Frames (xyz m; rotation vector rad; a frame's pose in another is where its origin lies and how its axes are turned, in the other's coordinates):
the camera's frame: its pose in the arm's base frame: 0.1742 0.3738 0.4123 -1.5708 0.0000 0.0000
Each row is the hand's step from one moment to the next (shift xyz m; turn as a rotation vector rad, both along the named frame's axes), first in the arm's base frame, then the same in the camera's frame.
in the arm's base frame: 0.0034 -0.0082 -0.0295 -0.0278 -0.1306 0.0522
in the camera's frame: 0.0034 0.0295 -0.0082 -0.0278 -0.0522 -0.1306
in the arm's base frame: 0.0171 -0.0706 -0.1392 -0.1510 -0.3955 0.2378
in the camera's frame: 0.0171 0.1392 -0.0706 -0.1510 -0.2378 -0.3955
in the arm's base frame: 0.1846 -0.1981 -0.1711 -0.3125 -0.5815 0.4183
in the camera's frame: 0.1846 0.1711 -0.1981 -0.3125 -0.4183 -0.5815
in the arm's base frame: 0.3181 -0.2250 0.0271 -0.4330 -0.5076 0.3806
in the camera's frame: 0.3181 -0.0271 -0.2250 -0.4330 -0.3806 -0.5076
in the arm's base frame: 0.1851 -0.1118 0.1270 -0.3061 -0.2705 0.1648
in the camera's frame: 0.1851 -0.1270 -0.1118 -0.3061 -0.1648 -0.2705
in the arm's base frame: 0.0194 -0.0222 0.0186 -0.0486 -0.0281 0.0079
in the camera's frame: 0.0194 -0.0186 -0.0222 -0.0486 -0.0079 -0.0281
